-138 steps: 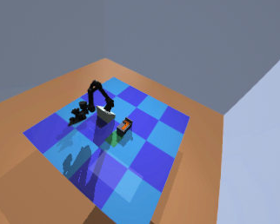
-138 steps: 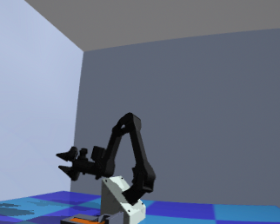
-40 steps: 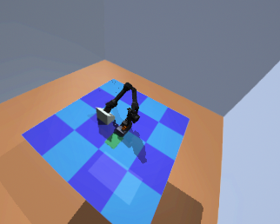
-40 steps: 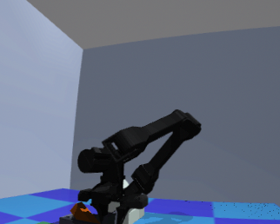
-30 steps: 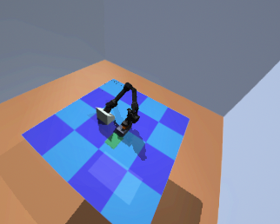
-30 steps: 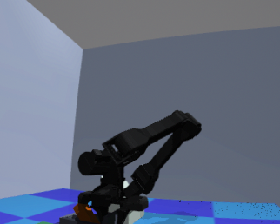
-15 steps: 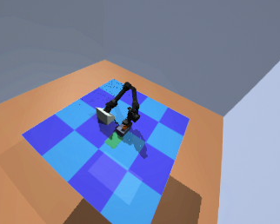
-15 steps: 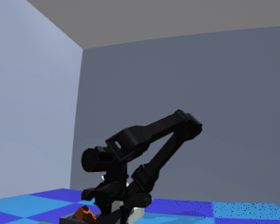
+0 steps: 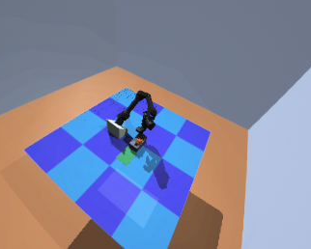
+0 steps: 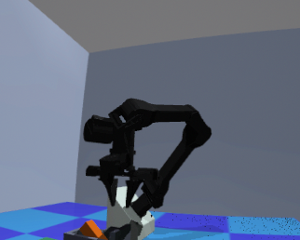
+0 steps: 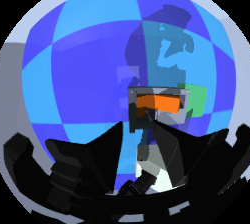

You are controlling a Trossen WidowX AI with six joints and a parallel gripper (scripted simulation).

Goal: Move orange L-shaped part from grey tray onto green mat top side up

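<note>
Right now the orange L-shaped part is 1 cm behind my gripper tip, 4 cm to the right of it and 10 cm below it. The rest, counted from my gripper tip: green mat (1 cm behind, 22 cm to the right, 16 cm below).
</note>
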